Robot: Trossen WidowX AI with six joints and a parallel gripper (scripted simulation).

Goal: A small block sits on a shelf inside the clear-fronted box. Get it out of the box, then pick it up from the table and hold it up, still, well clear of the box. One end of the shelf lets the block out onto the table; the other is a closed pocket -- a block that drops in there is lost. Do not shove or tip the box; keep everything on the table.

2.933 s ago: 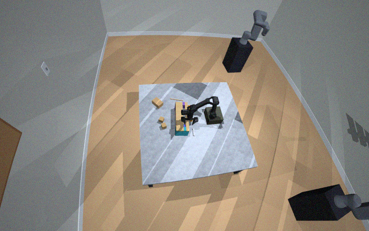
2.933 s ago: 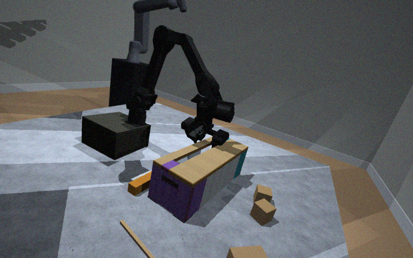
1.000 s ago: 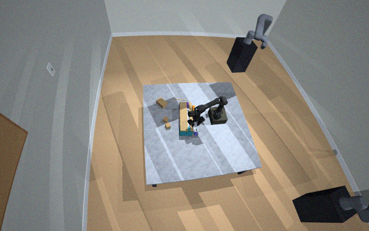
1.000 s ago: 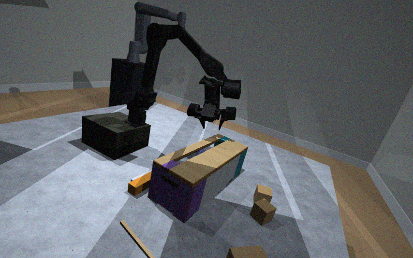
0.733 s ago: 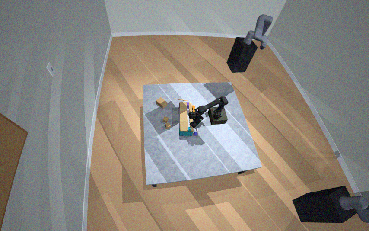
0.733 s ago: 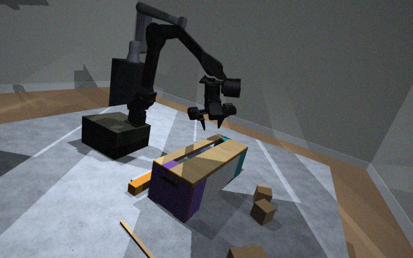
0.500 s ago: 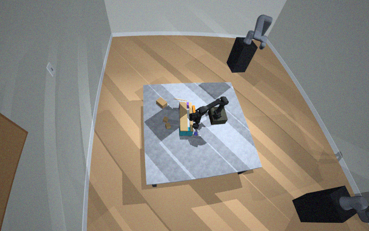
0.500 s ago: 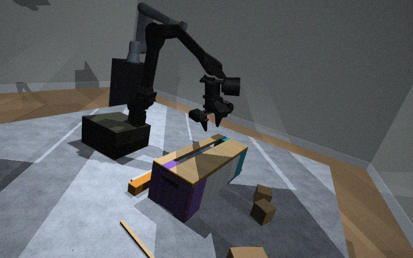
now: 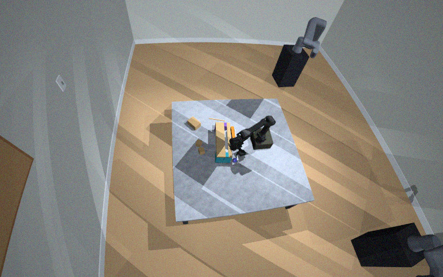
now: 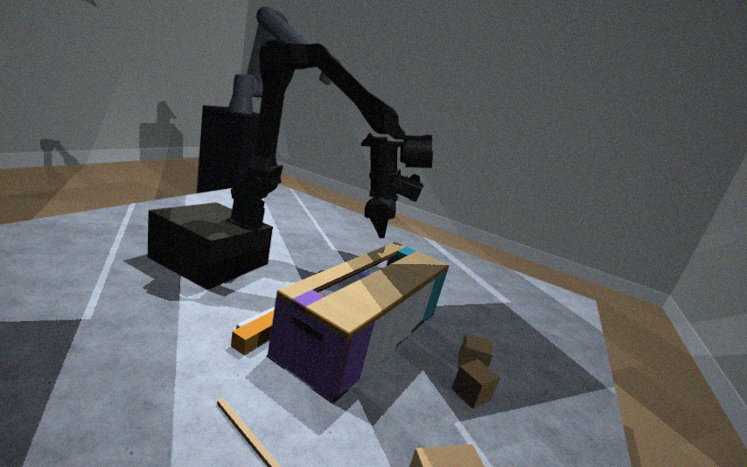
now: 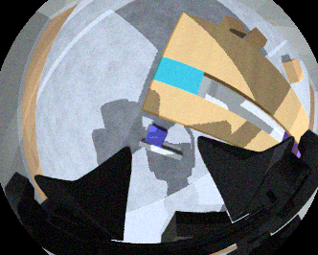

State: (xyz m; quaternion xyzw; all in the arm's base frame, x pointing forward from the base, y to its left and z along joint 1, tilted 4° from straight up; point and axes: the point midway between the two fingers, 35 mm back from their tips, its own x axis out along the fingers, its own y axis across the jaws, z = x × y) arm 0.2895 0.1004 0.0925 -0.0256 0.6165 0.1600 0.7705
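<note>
My gripper tip is now 20 mm past the blue block, 10 mm to the right of it and 140 mm above it. Also, from my gripper tip: thin wooden stick 40 mm ahead, 500 mm to the right, 150 mm below; then box 20 mm ahead, 170 mm to the right, 90 mm below; then orange bar 80 mm behind, 260 mm to the right, 140 mm below.
</note>
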